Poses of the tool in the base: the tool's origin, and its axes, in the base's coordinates. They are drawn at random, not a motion.
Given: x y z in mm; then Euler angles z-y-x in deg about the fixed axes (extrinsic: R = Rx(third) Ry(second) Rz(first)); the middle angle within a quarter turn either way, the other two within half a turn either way.
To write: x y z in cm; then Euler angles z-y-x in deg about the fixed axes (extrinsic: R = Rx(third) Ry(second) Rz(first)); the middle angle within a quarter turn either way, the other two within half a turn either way. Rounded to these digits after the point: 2 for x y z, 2 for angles.
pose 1, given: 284.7, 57.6, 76.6, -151.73, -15.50, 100.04
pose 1, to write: 28.47, 5.76, 7.66, -151.73, -15.50, 100.04
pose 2, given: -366.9, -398.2, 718.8, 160.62, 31.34, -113.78
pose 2, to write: -36.69, -39.82, 71.88, 160.62, 31.34, -113.78
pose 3, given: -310.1, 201.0, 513.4, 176.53, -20.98, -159.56
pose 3, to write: -31.01, 20.10, 51.34, 176.53, -20.98, -159.56
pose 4, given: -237.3, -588.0, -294.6, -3.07, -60.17, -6.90
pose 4, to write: -23.73, -58.80, -29.46, -3.07, -60.17, -6.90
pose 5, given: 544.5, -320.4, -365.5, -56.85, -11.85, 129.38
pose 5, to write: 54.45, -32.04, -36.55, -56.85, -11.85, 129.38
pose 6, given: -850.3, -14.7, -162.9, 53.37, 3.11, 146.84
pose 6, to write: -85.03, -1.47, -16.29, 53.37, 3.11, 146.84
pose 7, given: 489.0, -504.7, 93.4, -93.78, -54.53, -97.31
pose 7, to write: 48.90, -50.47, 9.34, -93.78, -54.53, -97.31
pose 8, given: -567.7, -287.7, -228.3, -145.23, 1.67, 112.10
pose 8, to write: -56.77, -28.77, -22.83, -145.23, 1.67, 112.10
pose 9, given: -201.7, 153.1, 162.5, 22.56, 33.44, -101.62
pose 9, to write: -20.17, 15.31, 16.25, 22.56, 33.44, -101.62
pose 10, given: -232.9, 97.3, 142.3, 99.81, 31.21, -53.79
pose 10, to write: -23.29, 9.73, 14.23, 99.81, 31.21, -53.79
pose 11, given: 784.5, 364.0, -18.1, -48.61, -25.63, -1.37
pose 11, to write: 78.45, 36.40, -1.81, -48.61, -25.63, -1.37
